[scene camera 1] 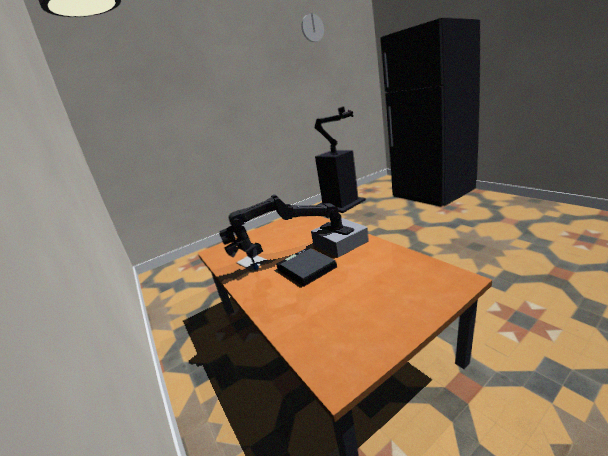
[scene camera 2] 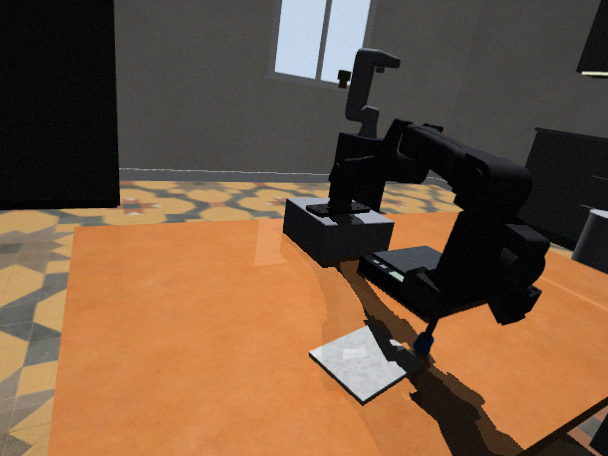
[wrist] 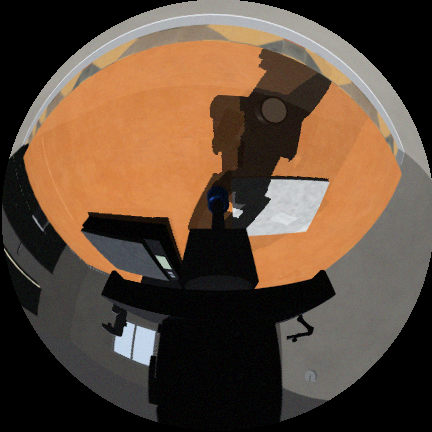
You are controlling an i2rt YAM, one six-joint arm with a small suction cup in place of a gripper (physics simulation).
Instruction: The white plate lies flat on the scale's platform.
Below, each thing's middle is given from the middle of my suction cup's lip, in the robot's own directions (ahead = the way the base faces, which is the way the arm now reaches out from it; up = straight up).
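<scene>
There is a white plate [scene camera 2: 365, 362] 4 cm behind my suction cup, 10 cm to the right of my suction cup and 2 cm below my suction cup. I also see the black scale [scene camera 2: 387, 269], which is 16 cm behind my suction cup and 23 cm to the left of my suction cup.
</scene>
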